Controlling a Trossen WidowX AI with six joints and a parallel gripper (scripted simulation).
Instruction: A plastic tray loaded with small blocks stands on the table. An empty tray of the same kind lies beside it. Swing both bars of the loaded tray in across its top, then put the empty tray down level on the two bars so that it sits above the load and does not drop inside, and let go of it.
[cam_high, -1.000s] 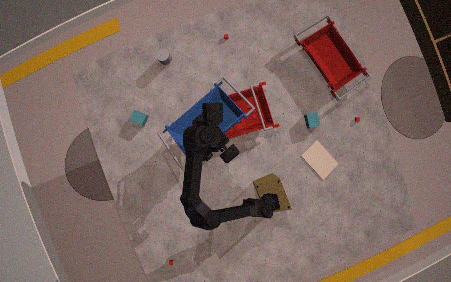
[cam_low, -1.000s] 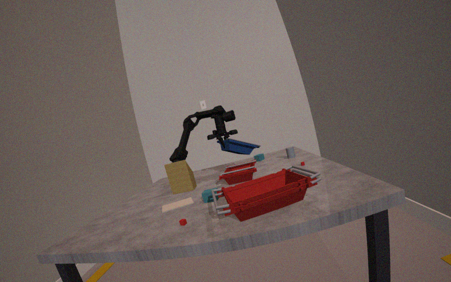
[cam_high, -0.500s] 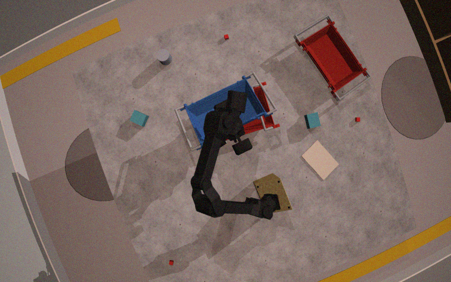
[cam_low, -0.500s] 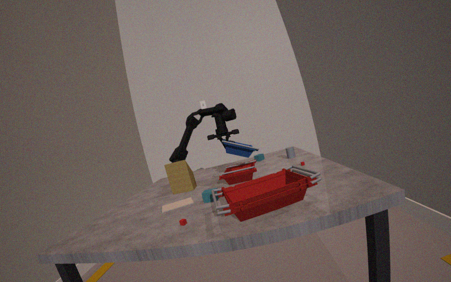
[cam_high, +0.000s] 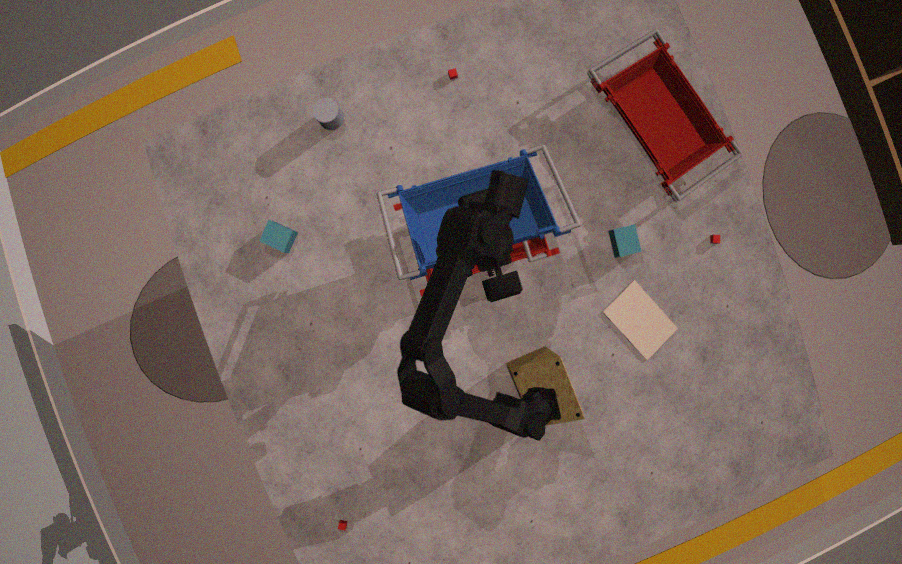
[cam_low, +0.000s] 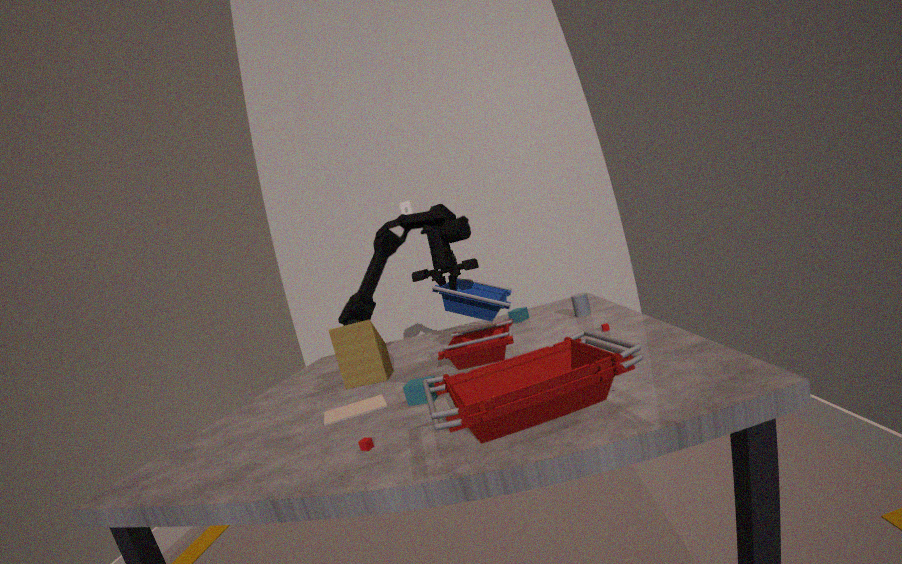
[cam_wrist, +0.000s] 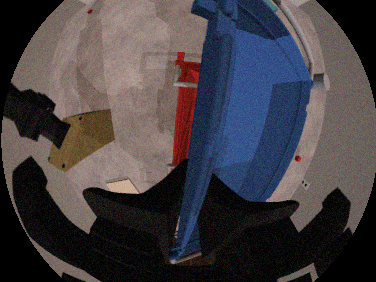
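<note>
My gripper tip is 8 cm short of the blue tray. From my gripper tip the other things lie so: beige sheet (30 cm to the right, 23 cm behind, 18 cm below); grey cylinder (37 cm ahead, 24 cm to the left, 14 cm below).
</note>
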